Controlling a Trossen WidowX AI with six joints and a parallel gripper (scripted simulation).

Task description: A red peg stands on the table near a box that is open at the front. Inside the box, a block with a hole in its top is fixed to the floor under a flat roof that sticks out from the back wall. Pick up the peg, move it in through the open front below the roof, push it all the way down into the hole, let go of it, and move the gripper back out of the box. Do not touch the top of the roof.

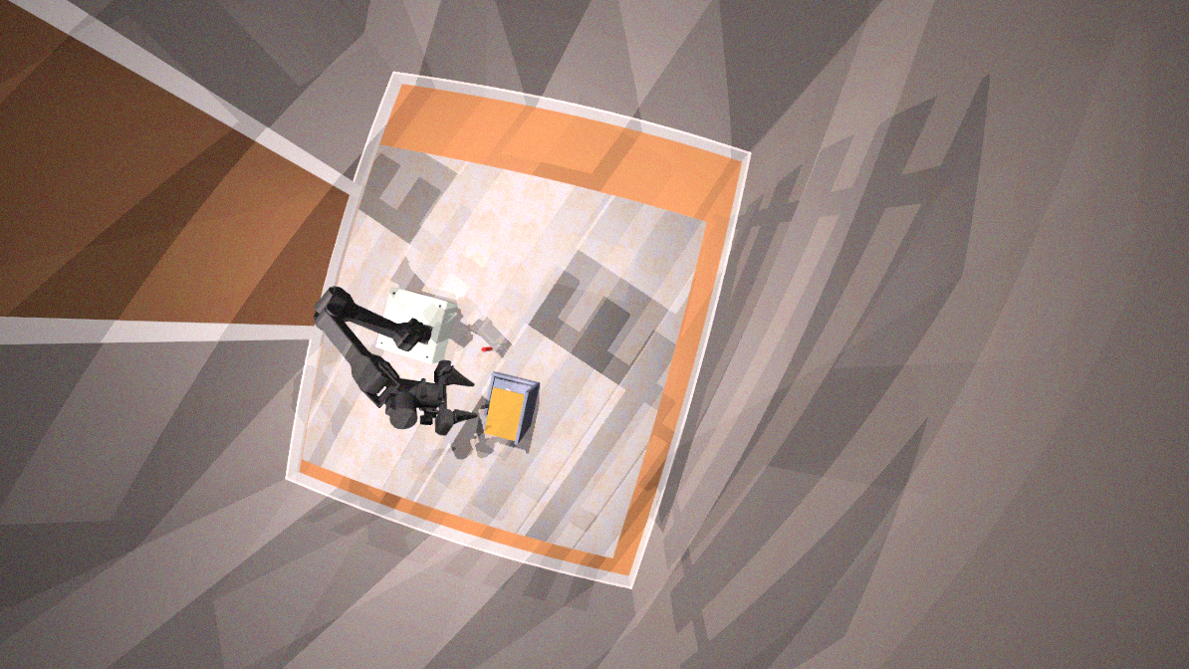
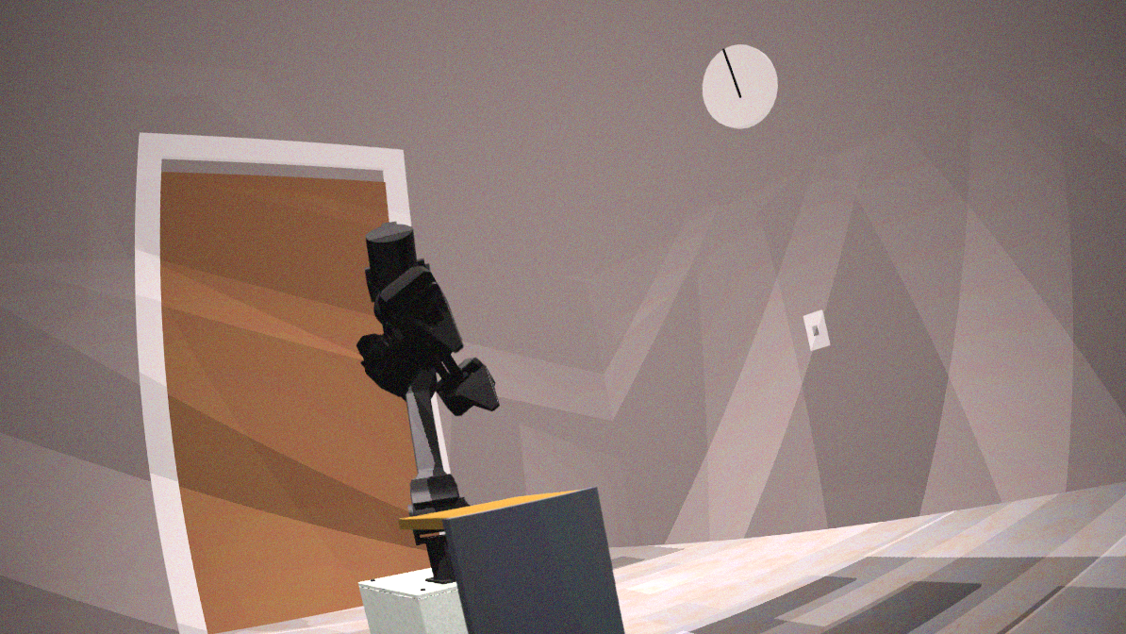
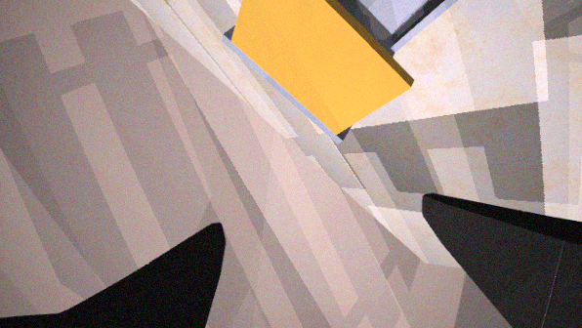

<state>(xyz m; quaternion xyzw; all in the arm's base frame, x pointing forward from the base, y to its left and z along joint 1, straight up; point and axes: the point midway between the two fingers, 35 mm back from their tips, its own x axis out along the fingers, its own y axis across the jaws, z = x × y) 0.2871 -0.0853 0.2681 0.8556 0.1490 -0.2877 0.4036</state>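
The red peg lies 30 cm below my gripper tip, 10 cm behind it and 9 cm to the left of it. The rest, counted from my gripper tip: orange roof 13 cm below, 6 cm ahead, 5 cm to the right.
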